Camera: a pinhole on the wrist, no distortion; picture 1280 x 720 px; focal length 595.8 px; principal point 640.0 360.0 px. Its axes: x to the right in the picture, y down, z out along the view. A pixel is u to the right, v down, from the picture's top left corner.
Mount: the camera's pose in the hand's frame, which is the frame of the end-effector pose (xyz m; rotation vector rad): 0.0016 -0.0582 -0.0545 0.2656 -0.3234 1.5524
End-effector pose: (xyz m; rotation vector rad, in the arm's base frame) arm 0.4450 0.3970 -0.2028 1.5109 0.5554 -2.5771
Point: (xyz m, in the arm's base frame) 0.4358 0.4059 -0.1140
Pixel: outside the picture
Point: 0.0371 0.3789 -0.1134
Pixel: 788 162
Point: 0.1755 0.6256 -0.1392
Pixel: 343 136
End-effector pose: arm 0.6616 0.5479 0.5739 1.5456 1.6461 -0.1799
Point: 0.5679 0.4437 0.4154
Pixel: 513 308
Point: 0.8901 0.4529 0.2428
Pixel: 1045 53
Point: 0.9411 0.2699 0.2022
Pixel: 974 262
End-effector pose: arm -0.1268 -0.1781 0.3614 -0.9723 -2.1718 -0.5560
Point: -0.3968 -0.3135 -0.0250
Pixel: 462 644
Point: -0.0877 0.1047 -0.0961
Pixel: 1215 653
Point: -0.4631 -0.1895 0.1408
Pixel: 502 347
